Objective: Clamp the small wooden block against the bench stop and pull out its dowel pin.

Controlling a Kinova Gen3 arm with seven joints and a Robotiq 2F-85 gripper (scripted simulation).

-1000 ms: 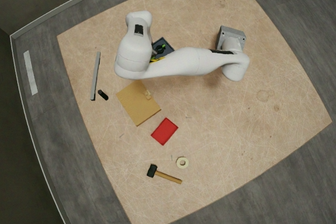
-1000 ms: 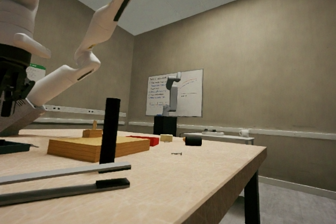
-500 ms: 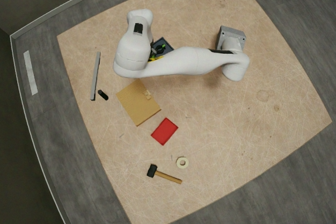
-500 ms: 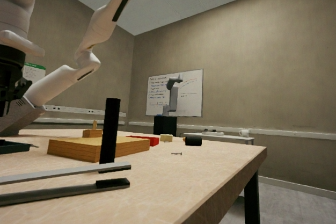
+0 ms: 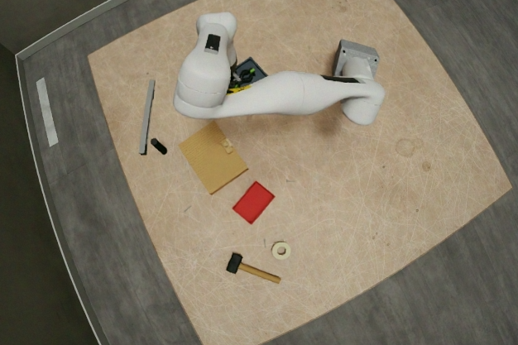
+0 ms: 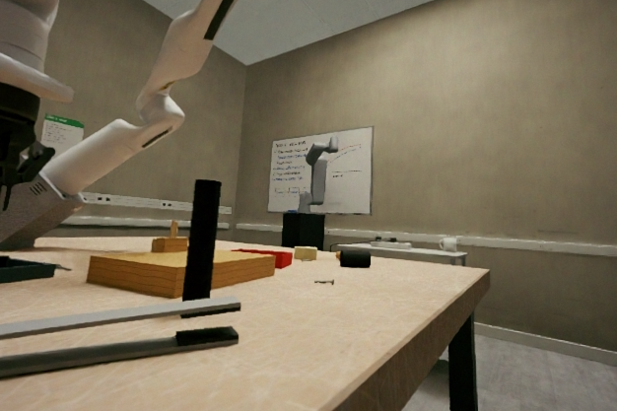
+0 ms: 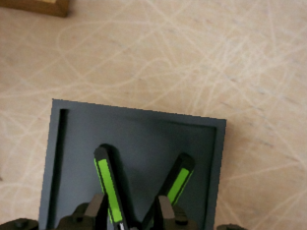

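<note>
The dark tray is 30 mm behind my hand, 20 mm to the right of it and 90 mm below it. Also, from my hand: wooden bench board (90 mm ahead, 230 mm to the left, 70 mm below); then dowel pin (40 mm ahead, 220 mm to the left, 40 mm below); then small wooden block (40 mm ahead, 220 mm to the left, 50 mm below).
</note>
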